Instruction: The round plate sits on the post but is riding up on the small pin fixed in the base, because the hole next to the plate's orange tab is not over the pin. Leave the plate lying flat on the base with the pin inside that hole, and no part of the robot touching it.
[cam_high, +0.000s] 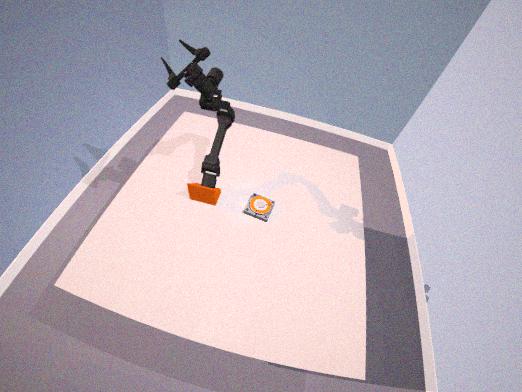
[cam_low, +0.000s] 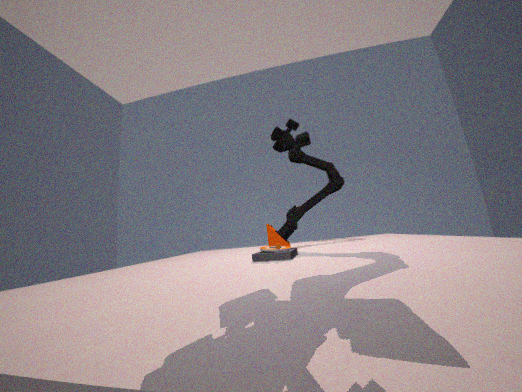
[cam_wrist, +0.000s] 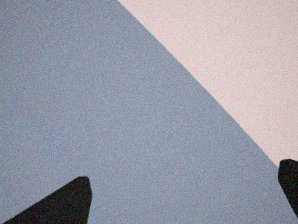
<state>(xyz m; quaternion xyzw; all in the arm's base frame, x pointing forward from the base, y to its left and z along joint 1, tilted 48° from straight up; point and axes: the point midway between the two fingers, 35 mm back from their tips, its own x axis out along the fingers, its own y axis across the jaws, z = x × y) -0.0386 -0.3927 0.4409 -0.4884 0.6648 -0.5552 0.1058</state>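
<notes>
The round orange plate lies 630 mm below my gripper tip, 440 mm ahead of it and 10 mm to the right of it. The rest, counted from my gripper tip: grey square base: 640 mm below, 420 mm ahead, 20 mm to the right.
</notes>
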